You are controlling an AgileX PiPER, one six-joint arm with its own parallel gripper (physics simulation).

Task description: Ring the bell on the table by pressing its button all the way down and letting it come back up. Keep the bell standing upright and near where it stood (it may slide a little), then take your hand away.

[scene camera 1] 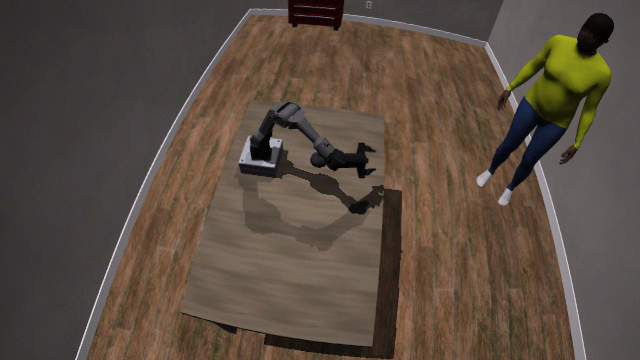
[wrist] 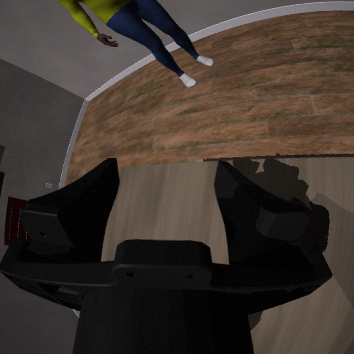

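My gripper [scene camera 1: 371, 160] [wrist: 166, 170] is open, with nothing between its fingers. In the scene view it is held out above the far right part of the table [scene camera 1: 280, 290] [wrist: 295, 325], near the right edge, its fingers pointing toward that edge. No bell can be made out for certain in either view. A dark rounded shape [scene camera 1: 318, 160] shows beside the arm's wrist in the scene view; I cannot tell whether it is part of the arm or the bell. The gripper and arm hide part of the table in both views.
The arm's base [scene camera 1: 261, 167] stands at the far left of the table. Arm shadows fall across the tabletop, with a darker patch near the right edge. A person in a yellow top [scene camera 1: 570, 82] stands on the floor to the right. A red cabinet [scene camera 1: 316, 12] [wrist: 16, 222] stands at the back.
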